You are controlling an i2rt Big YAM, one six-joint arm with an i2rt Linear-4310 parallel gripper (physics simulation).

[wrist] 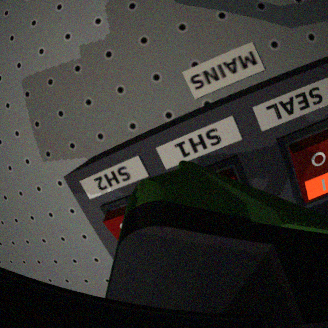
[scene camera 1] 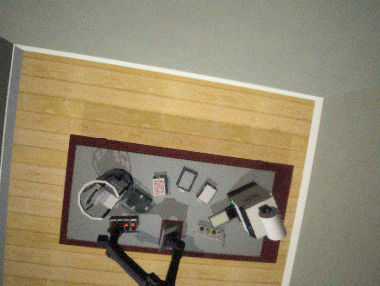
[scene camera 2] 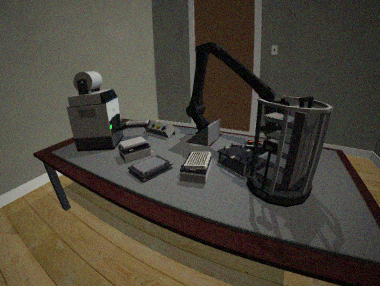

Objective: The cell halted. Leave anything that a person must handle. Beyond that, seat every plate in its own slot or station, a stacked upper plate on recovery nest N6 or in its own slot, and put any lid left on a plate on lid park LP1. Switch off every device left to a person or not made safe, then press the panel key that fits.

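Places are measured from the arm's base along level axes (x ahead, y left, z up), in centimetres.
Pixels of known places: gripper, fingertip midpoint: point(wrist: 182, 173) point(scene camera 1: 118, 221); arm's base at its link origin: point(scene camera 1: 169, 238) point(scene camera 2: 205, 128).
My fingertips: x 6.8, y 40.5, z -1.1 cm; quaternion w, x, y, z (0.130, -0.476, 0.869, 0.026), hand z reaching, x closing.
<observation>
Ahead of a thing's pixels: the offset from my fingertips to its top centre. "spot": to the spot under its first point.
My gripper point(wrist: 182, 173) point(scene camera 1: 117, 227) is shut and empty. Its green fingertips rest on the mains switch box @(dx -4.9, dy -4.4, dz +0.2 cm) point(scene camera 1: 123, 222) point(wrist: 254, 143), over the SH1 rocker, which they hide almost wholly. The SH2 rocker @(dx -2.9, dy +3.5, dz +0.2 cm) point(wrist: 112, 222) to the left is dark red. The SEAL rocker @(dx -1.2, dy -6.3, dz +0.2 cm) point(wrist: 309, 169) to the right glows orange on its lower half. A plate with pink wells @(dx +32.5, dy -26.0, dz +2.7 cm) point(scene camera 1: 159, 185) point(scene camera 2: 198, 159) sits on a block. A white lidded plate @(dx +32.8, dy -62.8, dz +3.2 cm) point(scene camera 1: 206, 193) point(scene camera 2: 133, 143) sits on another. In scene camera 2 the gripper is hidden behind the plate hotel.
The round plate hotel @(dx +27.3, dy +6.4, dz +29.5 cm) point(scene camera 1: 102, 192) point(scene camera 2: 289, 147) stands just beyond the switch box, with a dark station @(dx +17.6, dy -12.7, dz +2.5 cm) point(scene camera 1: 138, 200) point(scene camera 2: 235, 155) beside it. An empty framed nest @(spot: dx +40.4, dy -45.6, dz -1.7 cm) point(scene camera 1: 186, 179) point(scene camera 2: 149, 165), the key panel @(dx +1.1, dy -71.5, dz +3.3 cm) point(scene camera 1: 210, 232) point(scene camera 2: 159, 128) and the sealer @(dx +31.0, dy -96.6, dz +40.5 cm) point(scene camera 1: 252, 212) point(scene camera 2: 91, 123) stand to the right.
</observation>
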